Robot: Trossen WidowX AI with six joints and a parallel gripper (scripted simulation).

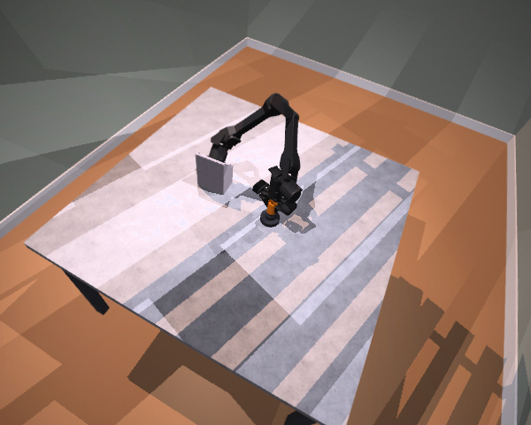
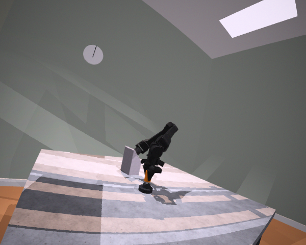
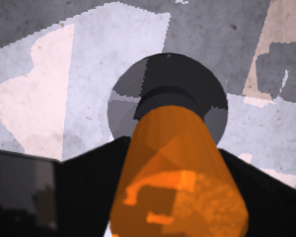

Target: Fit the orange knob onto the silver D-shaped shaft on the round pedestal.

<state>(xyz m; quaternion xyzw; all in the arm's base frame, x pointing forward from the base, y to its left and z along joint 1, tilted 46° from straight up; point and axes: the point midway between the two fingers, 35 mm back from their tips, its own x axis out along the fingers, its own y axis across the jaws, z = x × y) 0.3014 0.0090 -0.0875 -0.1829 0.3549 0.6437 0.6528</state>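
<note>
Right now my gripper tip is 30 mm below the orange knob. From my gripper tip the other things lie so: round pedestal (40 mm below).
</note>
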